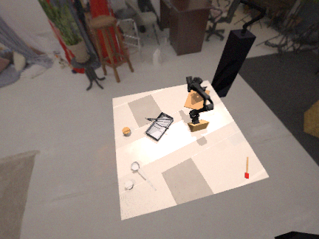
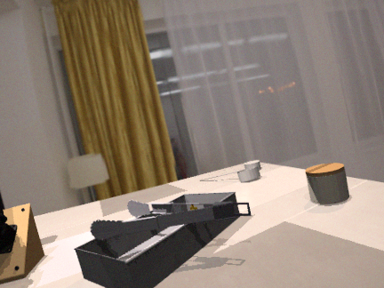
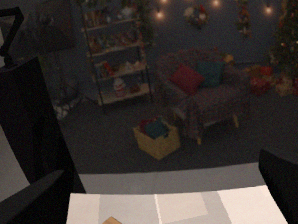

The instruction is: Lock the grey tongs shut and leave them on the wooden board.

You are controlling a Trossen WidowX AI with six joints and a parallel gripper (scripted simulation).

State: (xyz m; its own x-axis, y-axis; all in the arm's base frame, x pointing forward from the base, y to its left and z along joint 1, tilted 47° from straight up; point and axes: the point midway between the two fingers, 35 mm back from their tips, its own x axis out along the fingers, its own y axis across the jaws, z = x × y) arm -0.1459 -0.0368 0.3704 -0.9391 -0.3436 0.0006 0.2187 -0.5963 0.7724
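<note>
Right now my gripper tip is 530 mm short of the roasting tin, 230 mm to the right of it and 280 mm above it. From my gripper tip the other things lie so: lid: 880 mm ahead, 230 mm to the left, 270 mm below; wooden board: 70 mm to the right, 300 mm below; red-handled tool: 150 mm behind, 840 mm to the left, 300 mm below.
</note>
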